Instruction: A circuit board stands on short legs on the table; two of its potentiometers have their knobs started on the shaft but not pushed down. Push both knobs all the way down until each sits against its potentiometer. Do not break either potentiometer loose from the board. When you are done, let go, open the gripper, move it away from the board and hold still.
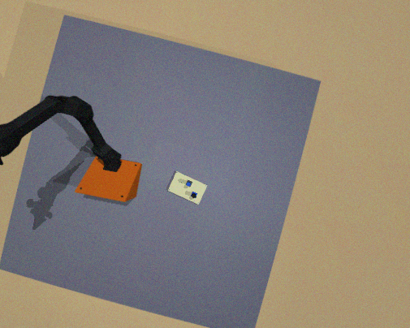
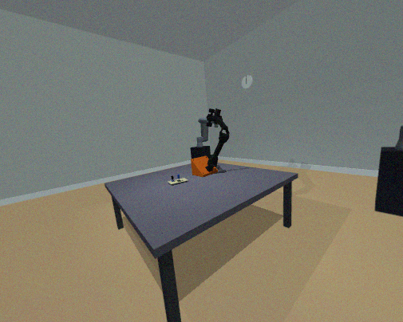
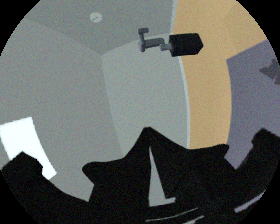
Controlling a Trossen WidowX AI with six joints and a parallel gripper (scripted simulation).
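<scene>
The blue knob lies 580 mm ahead of my gripper tip, 180 mm to the left of it and 530 mm below it. The rest, counted from my gripper tip: black knob (610 mm ahead, 130 mm to the left, 540 mm below).
</scene>
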